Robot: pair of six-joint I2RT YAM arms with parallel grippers.
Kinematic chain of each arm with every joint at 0, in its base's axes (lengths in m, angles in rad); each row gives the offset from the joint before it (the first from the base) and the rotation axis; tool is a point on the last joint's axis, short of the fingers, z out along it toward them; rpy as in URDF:
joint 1: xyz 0 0 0.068 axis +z
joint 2: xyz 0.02 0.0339 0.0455 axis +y
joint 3: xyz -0.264 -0.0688 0 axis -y
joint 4: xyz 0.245 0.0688 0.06 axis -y
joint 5: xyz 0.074 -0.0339 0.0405 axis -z
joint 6: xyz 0.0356 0 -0.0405 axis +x
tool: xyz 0 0 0 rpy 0 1.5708 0
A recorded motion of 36 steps. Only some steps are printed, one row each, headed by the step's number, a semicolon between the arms.
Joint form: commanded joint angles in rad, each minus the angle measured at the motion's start. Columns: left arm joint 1, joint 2, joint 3, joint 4, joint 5, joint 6; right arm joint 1, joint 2, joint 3, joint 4, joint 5, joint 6.
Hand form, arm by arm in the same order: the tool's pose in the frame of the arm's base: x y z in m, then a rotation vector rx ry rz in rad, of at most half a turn. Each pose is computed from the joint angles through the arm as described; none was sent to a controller.
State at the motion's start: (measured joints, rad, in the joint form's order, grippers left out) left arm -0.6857 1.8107 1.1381 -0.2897 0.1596 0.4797; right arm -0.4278 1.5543 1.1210 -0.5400 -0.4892 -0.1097
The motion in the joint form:
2: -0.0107 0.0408 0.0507 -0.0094 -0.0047 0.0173; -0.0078 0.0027 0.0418 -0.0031 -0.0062 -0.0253
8: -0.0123 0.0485 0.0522 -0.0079 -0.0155 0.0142; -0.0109 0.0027 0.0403 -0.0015 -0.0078 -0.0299
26: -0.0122 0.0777 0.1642 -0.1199 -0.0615 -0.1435; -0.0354 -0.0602 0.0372 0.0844 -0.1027 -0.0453
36: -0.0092 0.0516 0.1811 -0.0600 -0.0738 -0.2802; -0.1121 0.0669 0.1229 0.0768 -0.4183 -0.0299
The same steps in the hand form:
2: 0.2923 -0.2516 0.1742 1.4770 2.0641 -0.2753; 0.3045 -0.1230 0.2539 0.1613 2.3829 0.3580
8: 0.2929 -0.2524 0.1719 1.4745 2.0722 -0.2633; 0.3041 -0.1239 0.2535 0.1587 2.3818 0.3562
26: 0.3037 -0.2592 0.1869 1.3084 2.2250 -0.2619; 0.2984 -0.1268 0.2790 0.0658 2.2258 0.3658
36: 0.3094 -0.2619 0.2059 1.1090 2.2253 -0.3184; 0.3122 -0.1544 0.2712 0.0336 2.1218 0.6935

